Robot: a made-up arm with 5 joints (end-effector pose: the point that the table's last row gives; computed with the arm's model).
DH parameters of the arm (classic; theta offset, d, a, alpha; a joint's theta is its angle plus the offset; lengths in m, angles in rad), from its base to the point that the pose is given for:
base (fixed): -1.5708 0.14 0 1.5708
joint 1: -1.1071 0 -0.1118 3.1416
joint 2: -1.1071 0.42 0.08 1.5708
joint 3: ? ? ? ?
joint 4: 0 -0.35 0.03 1.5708
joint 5: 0.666 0 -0.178 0
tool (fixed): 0.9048 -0.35 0 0
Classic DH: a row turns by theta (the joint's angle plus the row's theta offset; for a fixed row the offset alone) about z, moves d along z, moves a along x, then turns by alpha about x.
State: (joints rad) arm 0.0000 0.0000 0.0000 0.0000 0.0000
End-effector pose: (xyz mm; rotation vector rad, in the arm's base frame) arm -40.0 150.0 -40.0 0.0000 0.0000 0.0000
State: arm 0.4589 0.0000 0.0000 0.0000 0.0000
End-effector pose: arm -40.0 54.7 -87.8 -0.4589 0.0000 0.0000
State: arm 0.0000 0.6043 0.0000 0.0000 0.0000
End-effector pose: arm -40.0 291.4 66.4 0.6043 0.0000 0.0000
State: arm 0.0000 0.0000 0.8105 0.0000 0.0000
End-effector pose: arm -27.4 -239.3 -40.0 0.0000 0.0000 0.8105
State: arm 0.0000 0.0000 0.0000 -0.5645 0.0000
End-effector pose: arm -40.0 -54.3 -44.5 -0.5645 0.0000 0.0000
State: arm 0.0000 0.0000 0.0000 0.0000 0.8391
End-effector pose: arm -107.6 21.7 -40.0 0.0000 0.0000 0.8391
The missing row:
joint 3: 0 0.07 -0.07 -1.5708
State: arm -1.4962 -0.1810 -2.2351 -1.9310 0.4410
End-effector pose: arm 517.4 -114.1 709.0 0.1694 2.2929 0.3474
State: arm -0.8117 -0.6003 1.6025 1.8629 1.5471
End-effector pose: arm -8.7 -619.8 161.1 -2.3753 0.1217 -1.7743
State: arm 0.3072 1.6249 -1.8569 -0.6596 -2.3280
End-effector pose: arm 295.1 284.7 308.0 1.5192 -1.2502 1.9635
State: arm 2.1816 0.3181 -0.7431 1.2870 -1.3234
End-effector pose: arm 538.1 11.5 -368.8 0.0314 -0.9984 -1.2172
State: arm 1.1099 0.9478 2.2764 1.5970 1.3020
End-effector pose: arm 431.8 -626.9 240.6 -1.9017 -1.1514 -1.9275
